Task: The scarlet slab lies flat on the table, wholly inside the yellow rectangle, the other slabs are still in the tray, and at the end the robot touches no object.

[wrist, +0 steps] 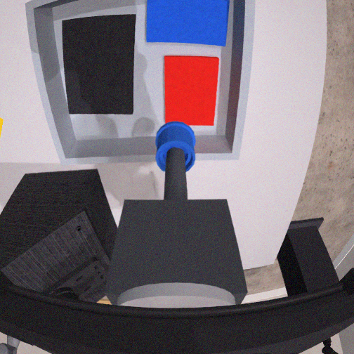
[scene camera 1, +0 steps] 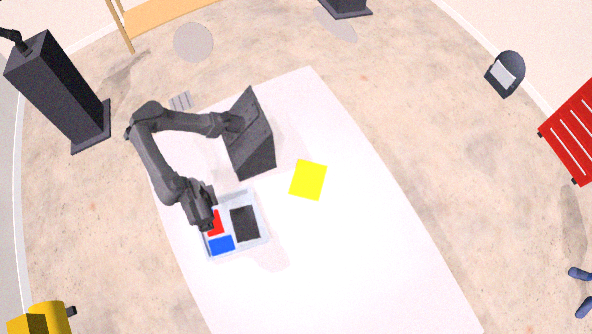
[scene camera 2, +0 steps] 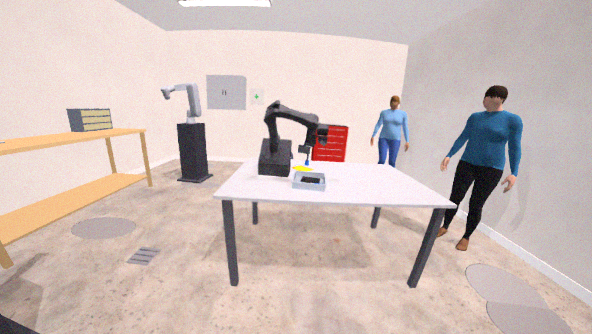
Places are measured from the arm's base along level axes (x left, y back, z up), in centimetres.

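Where they show: end effector, tool point: (scene camera 2: pixel 306 164); arm's base, origin of the base link: (scene camera 1: pixel 241 124) (scene camera 2: pixel 274 150).
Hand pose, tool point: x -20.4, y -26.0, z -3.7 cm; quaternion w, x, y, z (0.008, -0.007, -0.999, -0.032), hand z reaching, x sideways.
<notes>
Each offset is from my tool point to the top centre of the thing. "spot": to the spot under its first point. Level surfaces: height alone.
The scarlet slab {dy +0.8, dx -2.2, dz -13.2 cm} (scene camera 1: pixel 216 226) (wrist: pixel 191 90) lies flat in the grey tray {dy -2.6, dx +3.9, dz -9.4 cm} (scene camera 1: pixel 263 222) (scene camera 2: pixel 308 186) (wrist: pixel 244 75), beside the blue slab {dy -8.7, dx -1.8, dz -13.1 cm} (scene camera 1: pixel 221 245) (wrist: pixel 187 20) and the larger black slab {dy -3.4, dx +9.4, dz -13.1 cm} (scene camera 1: pixel 245 223) (scene camera 2: pixel 310 180) (wrist: pixel 100 65). The yellow rectangle {spot: dy +4.3, dx +37.8, dz -14.3 cm} (scene camera 1: pixel 308 180) (scene camera 2: pixel 302 168) lies on the table outside the tray. My gripper, a blue suction cup (scene camera 2: pixel 307 162) (wrist: pixel 175 135), is open with nothing on it. It hangs above the tray's end; in the wrist view it overlaps the scarlet slab's near edge. The arm hides part of this slab in scene camera 1.
The arm's dark base block (scene camera 1: pixel 252 145) (scene camera 2: pixel 274 157) stands on the white table {dz -14.4 cm} (scene camera 1: pixel 350 250) (scene camera 2: pixel 380 187), near the tray and the yellow rectangle. The tray has raised walls around the slabs. Two people stand beyond the table in scene camera 2.
</notes>
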